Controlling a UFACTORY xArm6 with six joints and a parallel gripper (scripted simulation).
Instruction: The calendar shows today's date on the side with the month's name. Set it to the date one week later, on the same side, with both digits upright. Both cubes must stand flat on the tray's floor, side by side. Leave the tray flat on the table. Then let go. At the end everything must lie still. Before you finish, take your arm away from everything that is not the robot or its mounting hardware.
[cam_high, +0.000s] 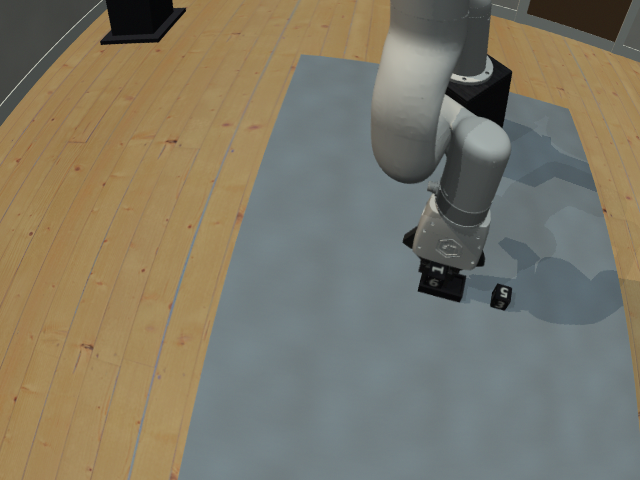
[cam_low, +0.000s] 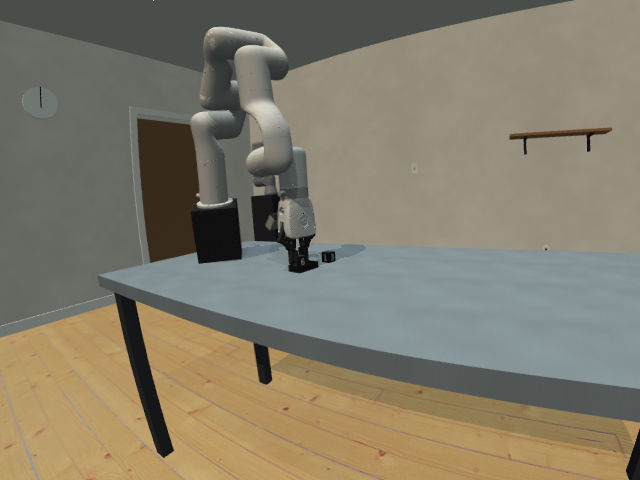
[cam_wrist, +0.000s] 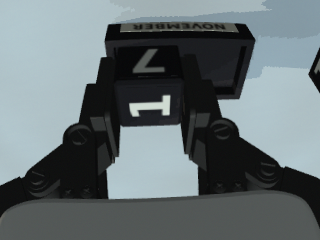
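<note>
The black tray is 3 cm below my hand and 2 cm to the left of it.
</note>
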